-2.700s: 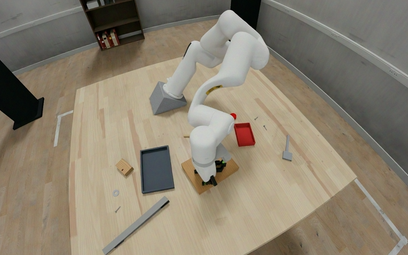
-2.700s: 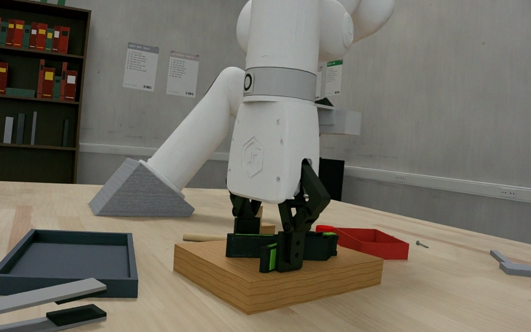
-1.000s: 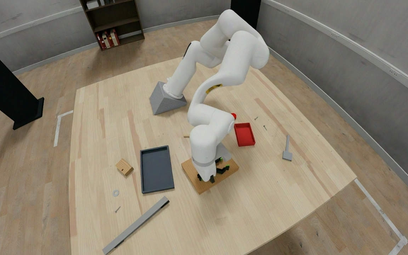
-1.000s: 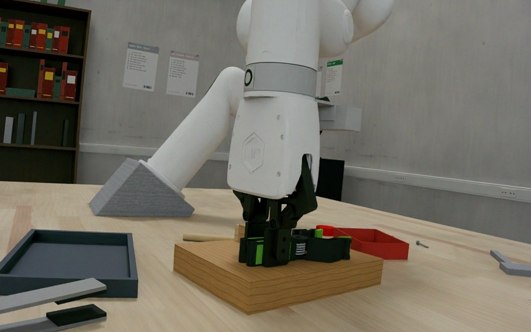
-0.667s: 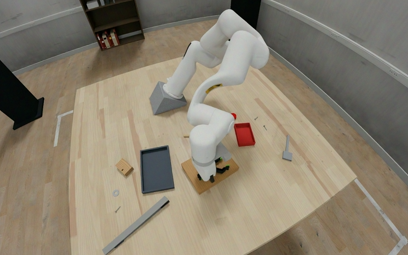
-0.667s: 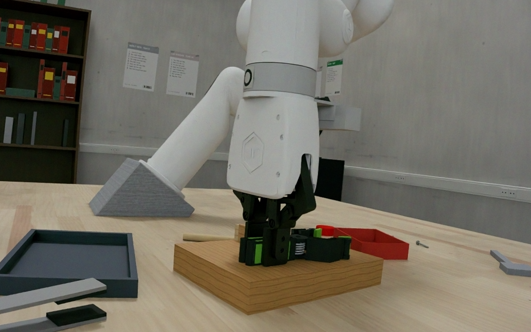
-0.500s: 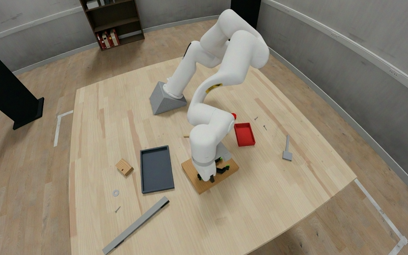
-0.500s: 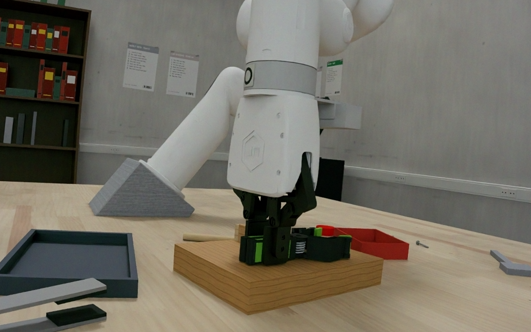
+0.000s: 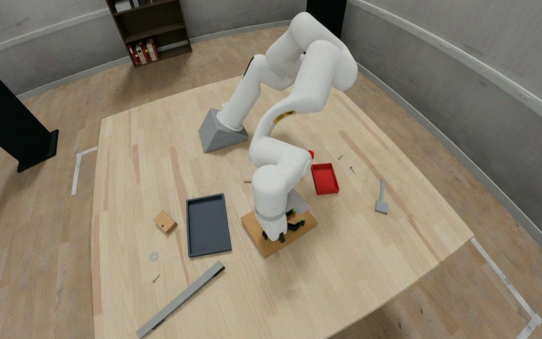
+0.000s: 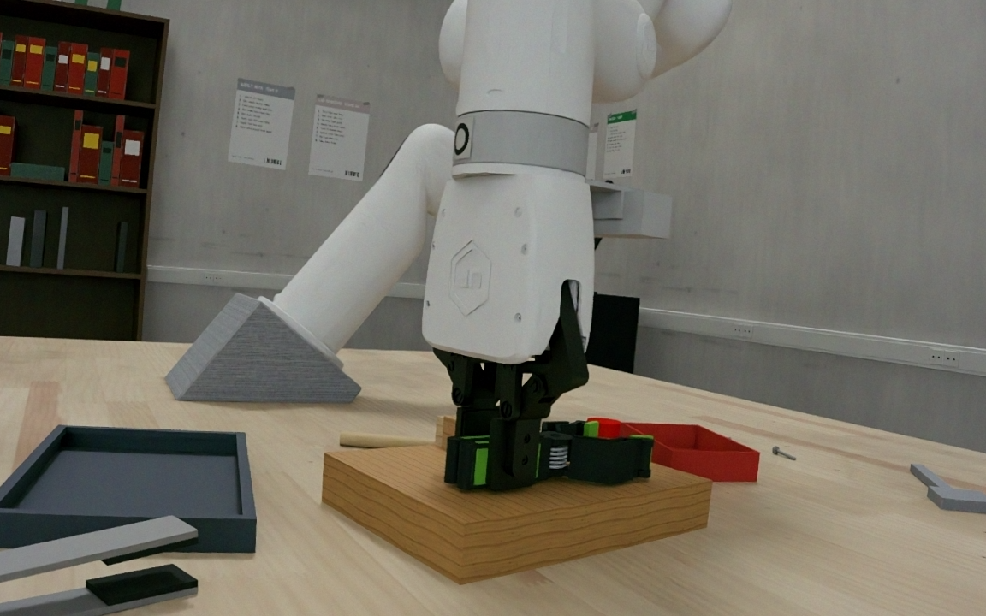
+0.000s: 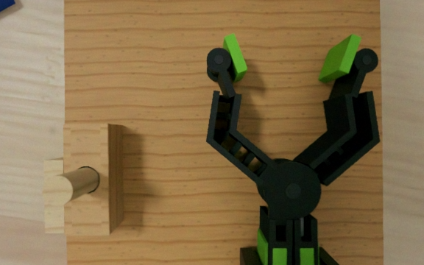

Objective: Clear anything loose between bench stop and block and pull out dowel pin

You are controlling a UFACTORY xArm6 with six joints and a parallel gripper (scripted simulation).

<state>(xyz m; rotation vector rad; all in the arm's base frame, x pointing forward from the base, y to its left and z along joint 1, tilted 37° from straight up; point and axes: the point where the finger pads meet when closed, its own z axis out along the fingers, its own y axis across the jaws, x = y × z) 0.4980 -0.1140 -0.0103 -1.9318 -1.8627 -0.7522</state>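
My gripper is now 4 cm to the right of the bench board, 3 cm past it and 3 cm above it. Also, from my hand: grey tray 16 cm to the right, 15 cm behind, 5 cm below; dowel pin 8 cm behind, 5 cm to the left; small wooden block 8 cm behind, 5 cm to the left, 1 cm below.
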